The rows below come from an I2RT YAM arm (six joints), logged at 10 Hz.
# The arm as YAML. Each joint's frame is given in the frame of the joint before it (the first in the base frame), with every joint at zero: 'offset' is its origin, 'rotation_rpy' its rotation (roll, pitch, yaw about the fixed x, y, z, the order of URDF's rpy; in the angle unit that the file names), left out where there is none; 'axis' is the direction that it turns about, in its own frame. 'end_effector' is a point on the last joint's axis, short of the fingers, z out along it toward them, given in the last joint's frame.
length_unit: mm
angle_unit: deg
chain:
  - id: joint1
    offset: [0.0, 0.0, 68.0]
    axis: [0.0, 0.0, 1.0]
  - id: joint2
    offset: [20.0, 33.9, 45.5]
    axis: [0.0, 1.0, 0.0]
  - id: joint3
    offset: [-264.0, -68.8, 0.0]
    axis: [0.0, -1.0, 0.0]
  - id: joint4
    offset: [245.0, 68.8, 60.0]
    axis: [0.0, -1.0, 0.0]
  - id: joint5
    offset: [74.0, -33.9, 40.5]
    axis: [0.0, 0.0, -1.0]
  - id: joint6
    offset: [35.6, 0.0, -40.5]
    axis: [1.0, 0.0, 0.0]
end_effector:
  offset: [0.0, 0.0, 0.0]
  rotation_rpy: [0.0, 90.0, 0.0]
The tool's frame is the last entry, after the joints.
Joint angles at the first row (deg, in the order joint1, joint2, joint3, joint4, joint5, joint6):
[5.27 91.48 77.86 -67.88 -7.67 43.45]
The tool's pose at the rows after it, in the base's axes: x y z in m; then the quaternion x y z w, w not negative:
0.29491 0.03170 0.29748 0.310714 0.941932 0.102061 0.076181
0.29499 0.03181 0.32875 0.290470 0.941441 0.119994 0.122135
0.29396 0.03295 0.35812 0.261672 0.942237 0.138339 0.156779
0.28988 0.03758 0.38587 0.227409 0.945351 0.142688 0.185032
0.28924 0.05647 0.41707 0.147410 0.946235 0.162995 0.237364
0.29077 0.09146 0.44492 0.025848 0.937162 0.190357 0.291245
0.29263 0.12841 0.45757 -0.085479 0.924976 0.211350 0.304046
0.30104 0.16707 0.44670 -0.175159 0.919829 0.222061 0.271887
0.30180 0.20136 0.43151 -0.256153 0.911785 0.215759 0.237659
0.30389 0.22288 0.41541 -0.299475 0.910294 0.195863 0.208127
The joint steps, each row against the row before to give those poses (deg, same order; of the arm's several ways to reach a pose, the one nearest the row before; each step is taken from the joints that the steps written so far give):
[0.00 -1.14 4.77 -1.64 0.47 -0.86]
[0.01 -1.20 5.35 -0.94 -0.08 -1.83]
[0.13 -0.28 5.94 -1.83 -0.95 -2.65]
[1.01 0.26 6.45 -3.05 0.29 -2.81]
[3.60 1.07 7.53 0.12 -0.59 -5.08]
[6.29 2.75 8.24 1.72 -1.37 -7.17]
[6.05 4.48 7.79 -0.93 -2.19 -6.59]
[5.18 6.15 5.54 -2.60 -2.47 -5.32]
[4.69 4.87 3.63 -3.02 -0.73 -5.51]
[2.70 3.83 2.25 -2.67 1.12 -3.26]

